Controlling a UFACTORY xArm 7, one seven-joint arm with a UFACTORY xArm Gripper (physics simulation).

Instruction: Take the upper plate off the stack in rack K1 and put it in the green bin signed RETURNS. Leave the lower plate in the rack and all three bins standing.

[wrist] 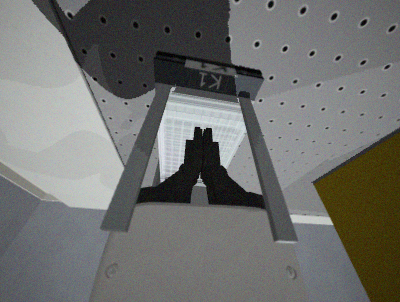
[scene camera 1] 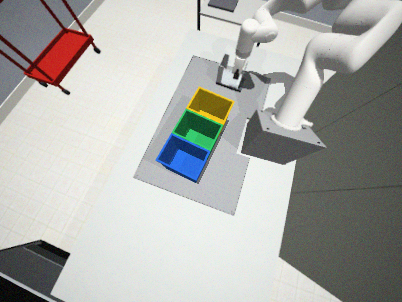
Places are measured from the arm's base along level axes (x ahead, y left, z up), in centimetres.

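Pixels of known places: gripper, between the fingertips: (wrist: 201, 137) (scene camera 1: 235, 78); arm's base, origin of its link: (scene camera 1: 285, 123).
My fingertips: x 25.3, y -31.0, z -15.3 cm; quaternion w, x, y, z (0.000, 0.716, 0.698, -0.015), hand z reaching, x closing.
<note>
Ahead of a thing's pixels: the offset from my fingertips to its top centre. Level surfaces: height alone.
Rack K1 (scene camera 1: 228, 87) (wrist: 257, 165) stands at the far end of the grey mat, with tall grey corner posts and a black label board. Pale, translucent plates {dx +3.4, dy -0.4, dz +0.2 cm} (scene camera 1: 231, 80) (wrist: 175, 122) lie in it; I cannot tell the upper from the lower. My gripper (scene camera 1: 236, 76) (wrist: 201, 137) points down over the plates, its black fingertips together with nothing between them. In the wrist view it appears between the posts; its exact height is unclear. The green bin {dx +9.3, dy +44.0, dz +13.5 cm} (scene camera 1: 192, 123) stands upright between the yellow bin {dx +7.4, dy +31.0, dz +13.5 cm} (scene camera 1: 214, 102) (wrist: 370, 215) and the blue bin {dx +11.2, dy +56.9, dz +13.5 cm} (scene camera 1: 186, 162). The RETURNS sign does not show.
The three bins stand close in a row on the perforated grey mat {dz -4.5 cm} (scene camera 1: 215, 192) (wrist: 295, 65), yellow nearest the rack. The arm's grey base block (scene camera 1: 280, 140) is right of the bins. A red cart (scene camera 1: 60, 55) stands on the floor beyond the table's left side.
</note>
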